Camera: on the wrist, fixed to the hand. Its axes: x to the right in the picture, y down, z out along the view.
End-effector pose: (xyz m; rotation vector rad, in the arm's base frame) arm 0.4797 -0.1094 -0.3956 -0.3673 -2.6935 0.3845
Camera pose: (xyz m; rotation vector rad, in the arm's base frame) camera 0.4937 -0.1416 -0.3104 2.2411 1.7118 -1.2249
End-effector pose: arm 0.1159 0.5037 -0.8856 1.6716 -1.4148 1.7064
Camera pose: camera 0.1185 0.5855 -0.8432 -0.3253 1.6884 -1.3948
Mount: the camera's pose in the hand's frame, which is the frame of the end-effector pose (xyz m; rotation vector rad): 0.0069 -0.0540 -0.0744 0.3568 -0.2109 1.5962
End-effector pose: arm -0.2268 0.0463 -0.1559 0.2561 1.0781 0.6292
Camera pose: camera -0.2710 -0.0004 -0.2219 1.5278 0.5861 1.7473
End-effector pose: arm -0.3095 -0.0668 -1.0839 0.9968 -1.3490 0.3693
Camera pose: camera -0.2210 -0.0421 -1.0912 -0.0146 -2.0979 1.7535
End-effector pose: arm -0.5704 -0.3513 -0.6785 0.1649 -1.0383 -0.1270
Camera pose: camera -0.5041 -0.3999 -0.7202 -0.3923 -1.1332 1.5105
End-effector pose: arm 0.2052 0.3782 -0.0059 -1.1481 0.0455 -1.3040
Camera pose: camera 0.1238 0.3351 -0.0021 -0.5729 0.4519 0.2337
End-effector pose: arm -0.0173 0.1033 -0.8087 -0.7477 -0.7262 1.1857
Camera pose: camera 0.0738 0.0896 -0.8053 -0.8709 0.1046 2.7611
